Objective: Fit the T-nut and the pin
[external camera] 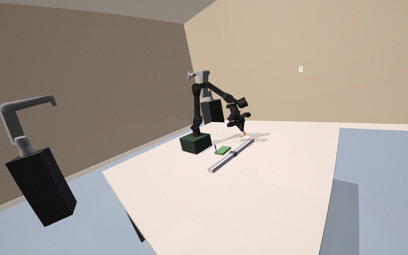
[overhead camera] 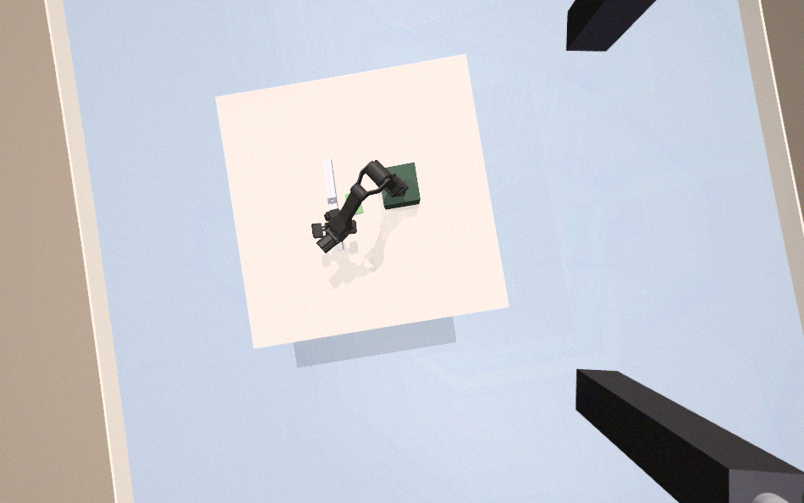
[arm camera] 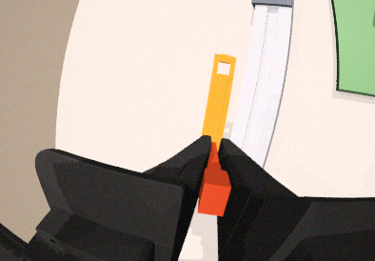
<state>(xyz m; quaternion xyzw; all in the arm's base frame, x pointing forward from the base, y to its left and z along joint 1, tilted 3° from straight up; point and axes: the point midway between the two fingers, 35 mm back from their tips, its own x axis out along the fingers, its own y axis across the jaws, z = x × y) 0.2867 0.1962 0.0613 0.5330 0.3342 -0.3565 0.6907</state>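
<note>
The aluminum rail is 14 cm to the right of my gripper tip, 10 cm below it and 3 cm ahead of it. From my gripper tip the other things lie so: brass T-nut (2 cm to the right); blue pin (19 cm to the right, 9 cm below, 9 cm behind); green tray (16 cm to the right, 11 cm below, 8 cm behind).
</note>
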